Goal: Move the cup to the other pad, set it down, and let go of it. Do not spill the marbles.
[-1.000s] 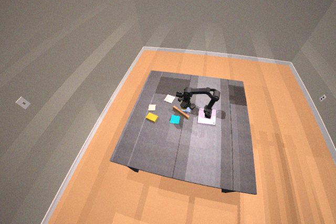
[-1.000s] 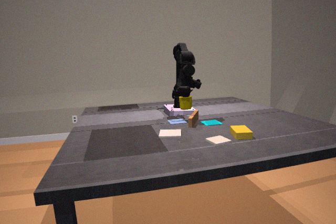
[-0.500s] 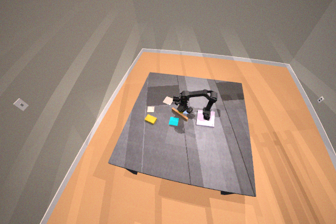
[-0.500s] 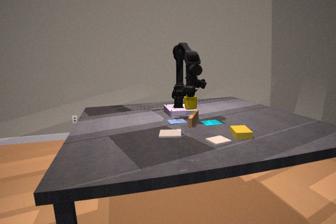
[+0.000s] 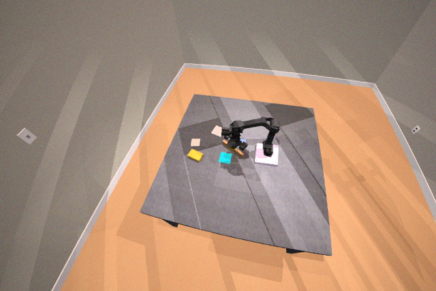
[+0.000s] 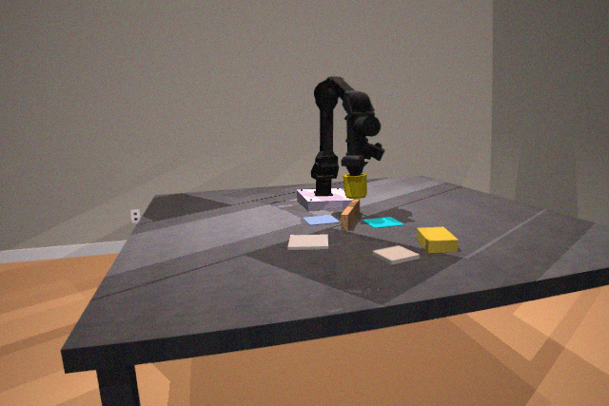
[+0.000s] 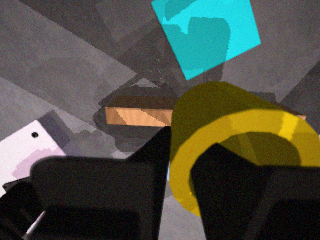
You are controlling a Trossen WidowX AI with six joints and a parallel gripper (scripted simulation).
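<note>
The cyan pad is 60 mm ahead of my gripper tip, 60 mm to the left of it and 110 mm below it. From my gripper tip the other things lie so: yellow cup (20 mm ahead, 10 mm to the right); then wooden bar (30 mm ahead, 30 mm to the right, 90 mm below); then pale blue pad (10 mm behind, 120 mm to the right, 110 mm below).
</note>
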